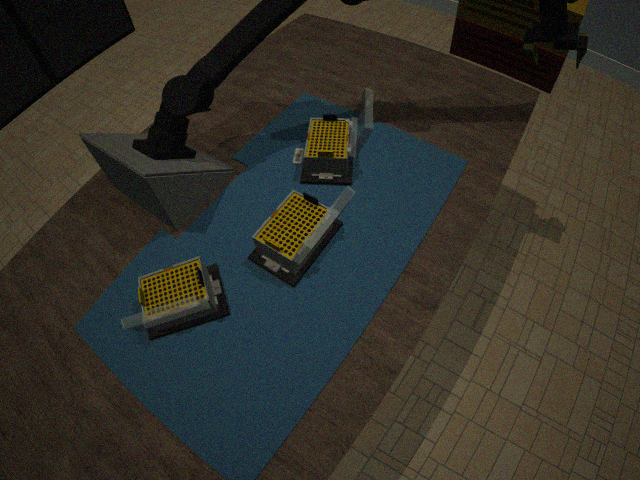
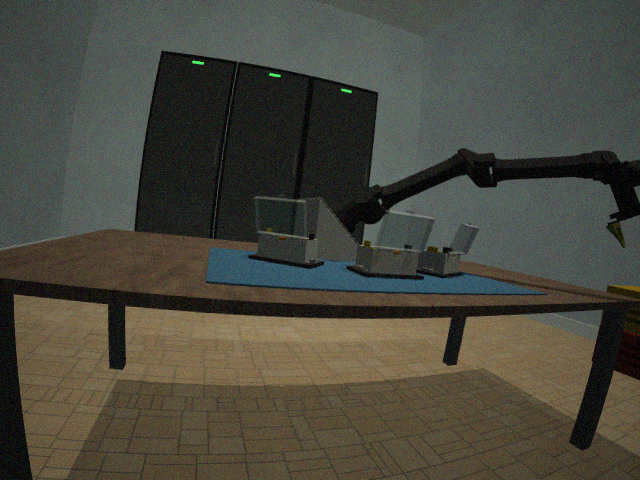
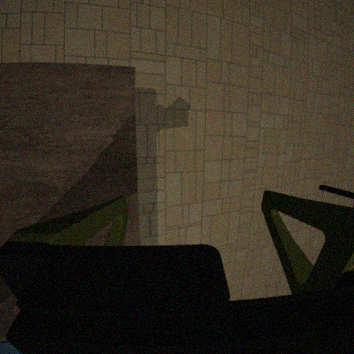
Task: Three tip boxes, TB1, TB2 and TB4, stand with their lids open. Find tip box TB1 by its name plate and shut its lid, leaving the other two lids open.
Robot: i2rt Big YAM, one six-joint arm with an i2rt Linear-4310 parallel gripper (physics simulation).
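Places are measured from the arm's base along level axes (x back, y left, z down), in metres.
Where they show: gripper, fingertip midpoint: (image 1: 556, 66) (image 3: 195, 201); arm's base, link origin: (image 1: 163, 152) (image 2: 335, 229).
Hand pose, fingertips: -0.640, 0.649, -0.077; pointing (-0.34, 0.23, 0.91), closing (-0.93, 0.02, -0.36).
Observation:
Each offset is from my fingertips to the centre of the thing, as dx, dy, dz. "spot": to the spot under its first point. Level surfaces: height alone.
Three tip boxes with yellow racks stand on the blue mat, lids open: a far box @(+0.383, -0.436, +0.128) (image 1: 328, 136) (image 2: 440, 263), a middle box @(+0.321, -0.642, +0.128) (image 1: 293, 225) (image 2: 387, 259) and a near box @(+0.419, -0.848, +0.128) (image 1: 174, 288) (image 2: 285, 249). Their clear lids stand up: the far lid @(+0.314, -0.399, +0.057) (image 1: 368, 109) (image 2: 464, 238), the middle lid @(+0.242, -0.643, +0.057) (image 1: 342, 200) (image 2: 405, 230) and the near lid @(+0.356, -0.895, +0.057) (image 1: 132, 322) (image 2: 280, 215). The name plates are too small to read, so I cannot tell which box is TB1. My gripper (image 1: 556, 64) (image 2: 619, 238) (image 3: 195, 201) is open and empty, high beyond the table's edge, away from the boxes.
The blue mat @(dz +0.161) (image 1: 289, 356) (image 2: 258, 277) lies on the wooden table @(dz +0.164) (image 1: 465, 103) (image 2: 62, 268) (image 3: 65, 115). The arm's grey wedge base (image 1: 191, 191) (image 2: 333, 235) stands beside the mat. A small white card @(spot: +0.432, -0.462, +0.159) (image 1: 298, 155) lies by the far box. A red and yellow block (image 1: 506, 56) stands beyond the table.

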